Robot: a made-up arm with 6 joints.
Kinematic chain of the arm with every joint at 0, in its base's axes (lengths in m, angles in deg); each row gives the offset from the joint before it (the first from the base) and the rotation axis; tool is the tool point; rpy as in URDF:
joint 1: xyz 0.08 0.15 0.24 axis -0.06 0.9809 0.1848
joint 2: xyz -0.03 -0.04 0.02 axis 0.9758 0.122 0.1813
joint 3: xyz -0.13 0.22 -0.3 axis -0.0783 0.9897 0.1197
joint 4: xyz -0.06 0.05 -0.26 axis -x
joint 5: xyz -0.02 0.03 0 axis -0.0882 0.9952 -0.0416
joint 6: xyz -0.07 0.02 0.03 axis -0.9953 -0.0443 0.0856
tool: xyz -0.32 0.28 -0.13 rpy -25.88 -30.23 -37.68
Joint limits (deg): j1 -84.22..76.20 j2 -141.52..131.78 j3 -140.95..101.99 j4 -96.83..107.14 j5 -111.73..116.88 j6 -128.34..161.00
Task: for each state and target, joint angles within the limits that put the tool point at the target. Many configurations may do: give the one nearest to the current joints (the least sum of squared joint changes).
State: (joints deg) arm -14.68 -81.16 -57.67 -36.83 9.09 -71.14
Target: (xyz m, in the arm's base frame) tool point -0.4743 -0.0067 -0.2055
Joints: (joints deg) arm 11.23 -59.45 -39.87 -35.92 13.96 -70.82
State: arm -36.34 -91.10 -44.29 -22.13 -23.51 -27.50
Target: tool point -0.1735 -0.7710 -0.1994
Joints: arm -17.71 -122.51 -33.61 -23.57 -20.97 -36.51
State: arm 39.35 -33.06 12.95 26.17 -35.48 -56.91
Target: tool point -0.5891 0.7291 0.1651
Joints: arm 19.29 0.18 16.28 24.20 9.80 -66.99
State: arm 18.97 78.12 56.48 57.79 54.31 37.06
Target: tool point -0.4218 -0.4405 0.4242
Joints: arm 3.87 124.60 82.88 60.35 48.97 33.11
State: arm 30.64 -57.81 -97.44 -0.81 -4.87 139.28
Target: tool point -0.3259 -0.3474 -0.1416
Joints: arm 44.20 -42.02 -91.48 9.18 16.55 156.26
